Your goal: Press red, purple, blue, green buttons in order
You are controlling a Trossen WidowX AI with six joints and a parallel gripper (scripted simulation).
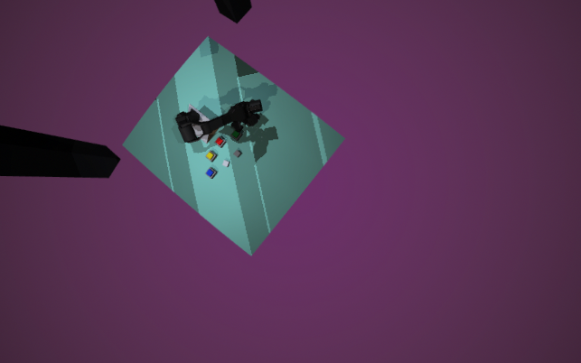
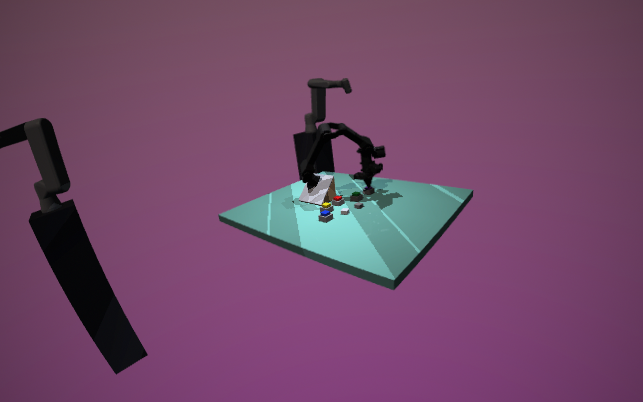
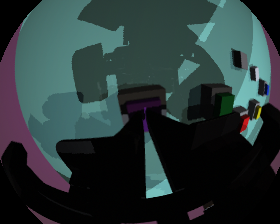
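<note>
Right now my gripper tip is 1 cm above the purple button. From my gripper tip the other things lie so: red button 6 cm behind, 20 cm to the right; then yellow button 6 cm behind, 30 cm to the right; then green button 1 cm behind, 11 cm to the right.
</note>
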